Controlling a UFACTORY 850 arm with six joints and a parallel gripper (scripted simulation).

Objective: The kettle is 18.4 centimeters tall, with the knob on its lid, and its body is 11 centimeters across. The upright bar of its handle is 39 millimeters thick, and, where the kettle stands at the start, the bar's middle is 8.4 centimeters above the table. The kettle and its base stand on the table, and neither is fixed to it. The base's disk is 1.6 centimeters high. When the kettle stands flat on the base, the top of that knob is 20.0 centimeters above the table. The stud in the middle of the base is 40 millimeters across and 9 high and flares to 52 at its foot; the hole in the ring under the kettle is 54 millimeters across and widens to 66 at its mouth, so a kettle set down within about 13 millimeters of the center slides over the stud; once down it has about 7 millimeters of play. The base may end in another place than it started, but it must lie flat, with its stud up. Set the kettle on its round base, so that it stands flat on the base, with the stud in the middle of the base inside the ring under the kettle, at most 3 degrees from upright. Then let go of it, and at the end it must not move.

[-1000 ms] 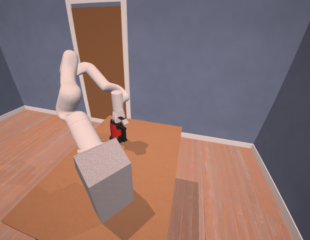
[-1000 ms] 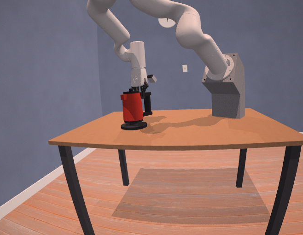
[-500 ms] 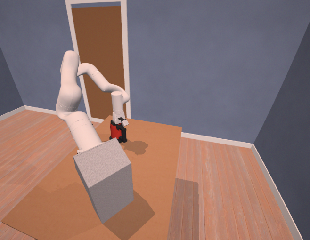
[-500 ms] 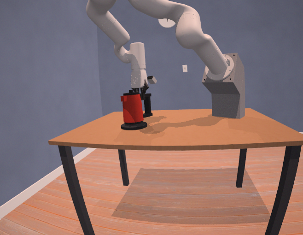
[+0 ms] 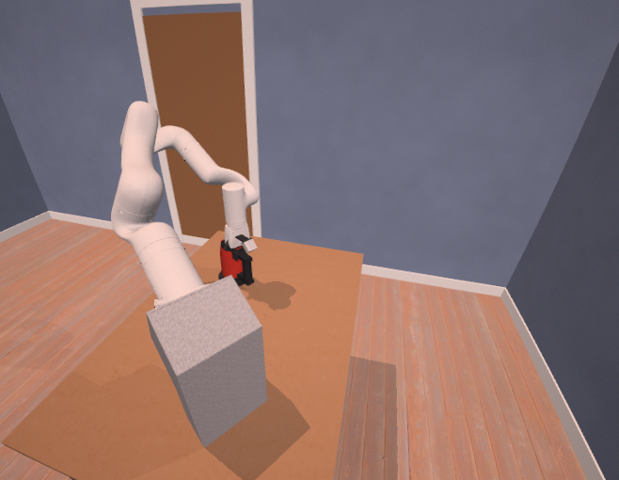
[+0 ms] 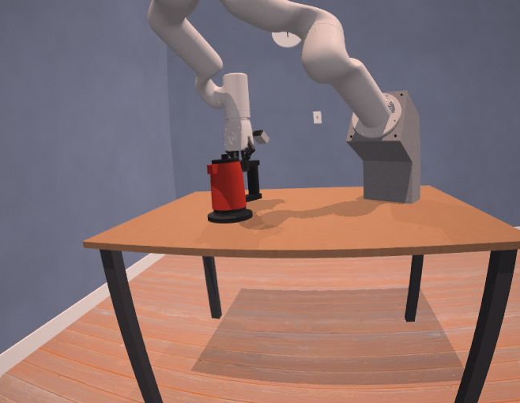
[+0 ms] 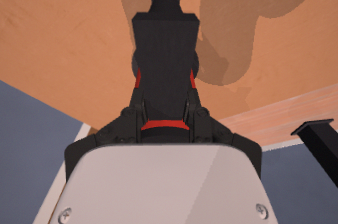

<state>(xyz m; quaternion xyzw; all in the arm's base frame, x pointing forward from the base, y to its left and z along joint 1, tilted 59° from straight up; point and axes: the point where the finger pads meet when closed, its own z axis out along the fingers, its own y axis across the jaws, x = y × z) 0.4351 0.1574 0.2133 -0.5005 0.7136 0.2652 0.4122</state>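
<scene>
Right now the red kettle is 10 mm ahead of my hand, 30 mm to the left of it and 50 mm below it. Also, from my hand: round black base: 10 mm ahead, 60 mm to the left, 150 mm below.
</scene>
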